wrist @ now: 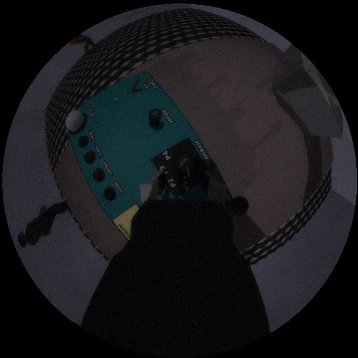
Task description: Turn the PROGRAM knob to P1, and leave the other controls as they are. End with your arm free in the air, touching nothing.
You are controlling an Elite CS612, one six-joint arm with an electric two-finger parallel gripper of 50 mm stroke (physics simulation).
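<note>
The PROGRAM knob (187,169) is dark and round, on a black dial plate of the teal panel (120,135). Its thin light pointer line points roughly toward the P1 label (187,185). The P2 label (172,183) and the P4 label (166,155) also show; P3 is partly hidden. My gripper (183,178) is open and holds nothing. Its fingertips stand apart to either side of the view onto the knob; the dim picture does not show how high they are above the panel or whether they touch it.
The MODE knob (155,116) stands beside the dial plate. A white round knob (75,121), a row of dark buttons (99,174) and a V-shaped mark (135,87) are on the panel. A black ball (238,205) is close right of the gripper. A grey blocky object (307,97) stands at the right.
</note>
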